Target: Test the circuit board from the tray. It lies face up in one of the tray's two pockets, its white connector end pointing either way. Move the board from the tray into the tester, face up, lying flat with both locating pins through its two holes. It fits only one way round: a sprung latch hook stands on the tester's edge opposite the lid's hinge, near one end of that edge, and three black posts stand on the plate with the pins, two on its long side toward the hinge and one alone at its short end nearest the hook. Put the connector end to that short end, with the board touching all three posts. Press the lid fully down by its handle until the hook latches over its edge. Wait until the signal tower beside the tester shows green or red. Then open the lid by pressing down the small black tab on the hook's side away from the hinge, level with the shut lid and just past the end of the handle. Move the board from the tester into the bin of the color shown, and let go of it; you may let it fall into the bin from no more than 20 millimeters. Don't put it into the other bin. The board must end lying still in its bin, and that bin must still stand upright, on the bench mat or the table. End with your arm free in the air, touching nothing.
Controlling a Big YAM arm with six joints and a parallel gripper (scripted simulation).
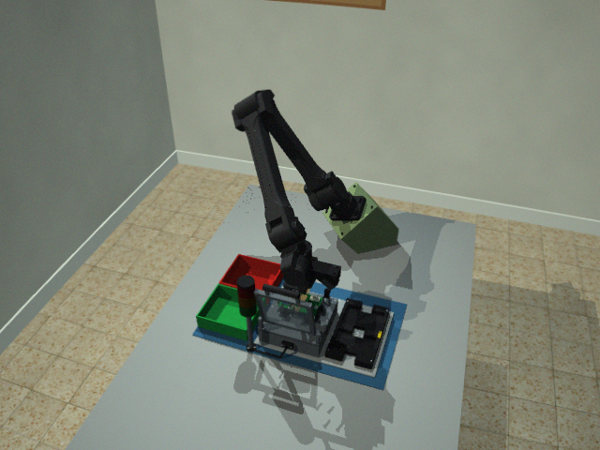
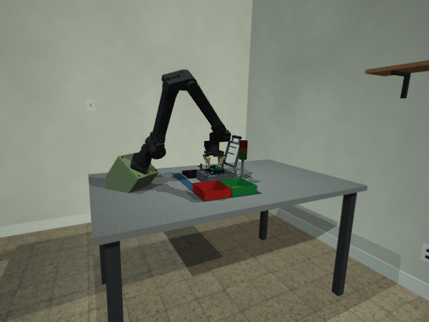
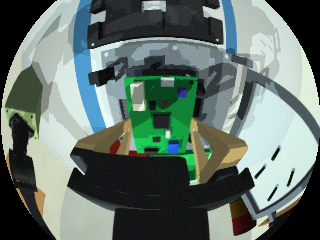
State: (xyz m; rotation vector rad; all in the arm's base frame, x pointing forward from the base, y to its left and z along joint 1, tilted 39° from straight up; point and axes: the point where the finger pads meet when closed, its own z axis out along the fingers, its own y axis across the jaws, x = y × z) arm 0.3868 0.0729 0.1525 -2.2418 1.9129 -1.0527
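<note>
My gripper is now right at the green circuit board. From my hand the other things lie so: tester plate 10 mm ahead, 10 mm to the left, 20 mm below; then latch hook 60 mm behind, 60 mm to the left, 10 mm below; then clear lid 120 mm ahead, 10 mm to the left, 90 mm above.
</note>
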